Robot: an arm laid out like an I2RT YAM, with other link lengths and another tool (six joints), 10 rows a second.
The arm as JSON. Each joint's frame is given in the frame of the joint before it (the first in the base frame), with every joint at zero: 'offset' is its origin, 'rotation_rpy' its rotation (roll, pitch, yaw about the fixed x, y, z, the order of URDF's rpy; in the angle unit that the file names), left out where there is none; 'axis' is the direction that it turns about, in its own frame. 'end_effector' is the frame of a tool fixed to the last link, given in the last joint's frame.
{
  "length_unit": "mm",
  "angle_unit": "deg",
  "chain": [
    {
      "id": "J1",
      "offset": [
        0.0,
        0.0,
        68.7
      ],
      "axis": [
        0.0,
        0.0,
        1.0
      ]
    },
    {
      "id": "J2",
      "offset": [
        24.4,
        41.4,
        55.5
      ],
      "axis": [
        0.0,
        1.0,
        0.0
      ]
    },
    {
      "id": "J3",
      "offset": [
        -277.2,
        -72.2,
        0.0
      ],
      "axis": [
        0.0,
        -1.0,
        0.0
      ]
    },
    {
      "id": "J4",
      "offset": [
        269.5,
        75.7,
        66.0
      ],
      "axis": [
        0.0,
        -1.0,
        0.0
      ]
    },
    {
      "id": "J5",
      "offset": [
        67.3,
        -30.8,
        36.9
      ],
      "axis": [
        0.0,
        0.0,
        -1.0
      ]
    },
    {
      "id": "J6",
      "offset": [
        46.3,
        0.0,
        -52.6
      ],
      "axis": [
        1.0,
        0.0,
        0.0
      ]
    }
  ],
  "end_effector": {
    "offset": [
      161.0,
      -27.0,
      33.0
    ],
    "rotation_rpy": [
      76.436,
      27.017,
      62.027
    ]
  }
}
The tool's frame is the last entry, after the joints.
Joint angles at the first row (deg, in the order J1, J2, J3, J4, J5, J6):
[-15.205, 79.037, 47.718, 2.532, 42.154, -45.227]
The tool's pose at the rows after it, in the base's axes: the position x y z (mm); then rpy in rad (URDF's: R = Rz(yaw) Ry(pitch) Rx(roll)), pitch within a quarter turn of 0, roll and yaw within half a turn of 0:
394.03, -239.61, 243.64, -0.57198, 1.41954, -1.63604
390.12, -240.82, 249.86, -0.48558, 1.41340, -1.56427
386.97, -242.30, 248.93, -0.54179, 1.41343, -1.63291
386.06, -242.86, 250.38, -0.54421, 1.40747, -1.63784
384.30, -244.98, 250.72, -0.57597, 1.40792, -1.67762
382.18, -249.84, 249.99, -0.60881, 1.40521, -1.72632
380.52, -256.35, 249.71, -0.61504, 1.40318, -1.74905
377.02, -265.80, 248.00, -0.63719, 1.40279, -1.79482
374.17, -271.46, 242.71, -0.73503, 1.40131, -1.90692
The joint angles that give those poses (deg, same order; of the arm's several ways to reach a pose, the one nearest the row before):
[-15.210, 78.555, 47.023, 6.723, 44.748, -46.876]
[-15.216, 77.818, 47.088, 6.570, 45.521, -46.632]
[-15.257, 77.755, 47.197, 5.714, 46.215, -46.363]
[-15.309, 77.601, 47.110, 5.977, 46.442, -46.752]
[-15.556, 77.606, 47.415, 5.303, 46.669, -46.645]
[-16.102, 78.046, 47.704, 5.188, 47.104, -46.668]
[-16.935, 78.646, 48.070, 5.444, 47.263, -46.758]
[-18.211, 79.392, 48.433, 5.619, 47.368, -46.758]
[-18.972, 80.074, 48.474, 5.383, 47.545, -46.839]

